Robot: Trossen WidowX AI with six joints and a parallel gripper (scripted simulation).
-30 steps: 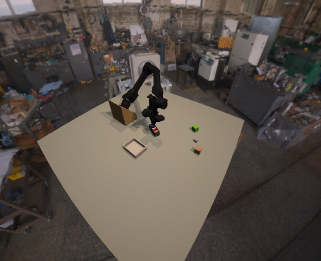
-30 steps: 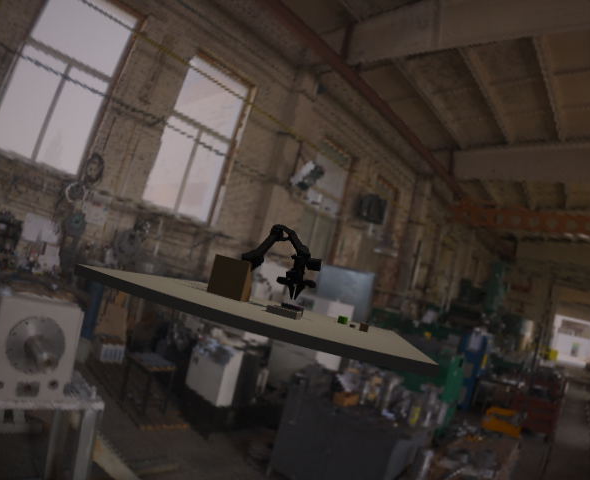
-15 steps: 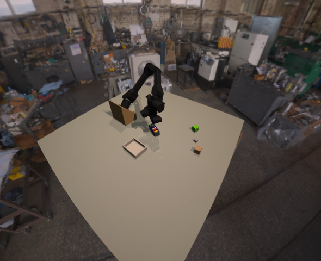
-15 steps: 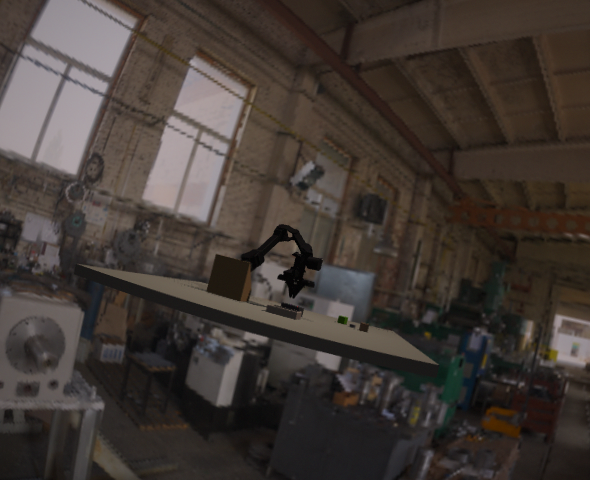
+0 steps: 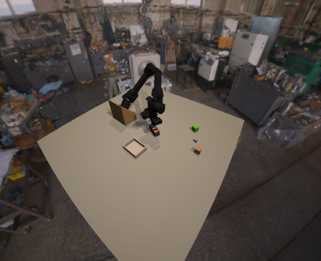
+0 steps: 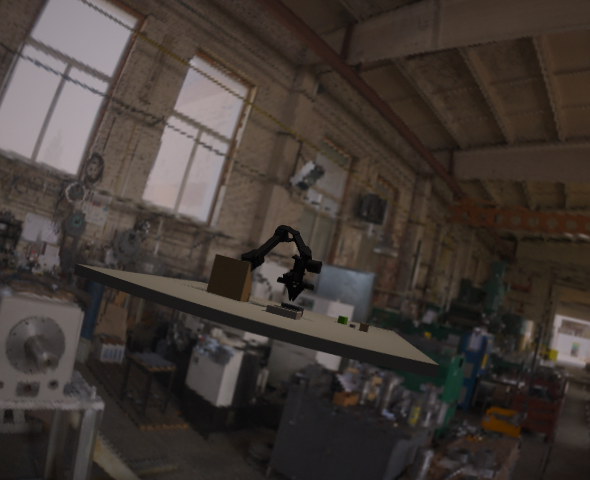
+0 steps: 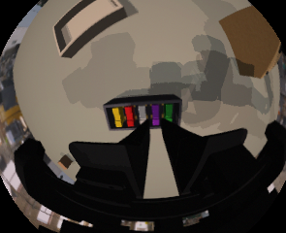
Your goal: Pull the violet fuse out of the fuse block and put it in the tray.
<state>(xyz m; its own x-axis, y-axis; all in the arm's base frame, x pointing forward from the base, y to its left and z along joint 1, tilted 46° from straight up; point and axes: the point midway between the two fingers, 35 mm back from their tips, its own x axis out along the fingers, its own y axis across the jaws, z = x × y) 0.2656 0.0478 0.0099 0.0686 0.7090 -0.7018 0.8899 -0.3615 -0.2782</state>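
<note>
The violet fuse is 30 mm below my gripper tip. Also, from my gripper tip: grey piece (320 mm ahead, 90 mm to the left, 50 mm below); then tan tray (220 mm to the right, 60 mm below, 10 mm ahead); then green cube (260 mm ahead, 190 mm to the left, 40 mm below).
</note>
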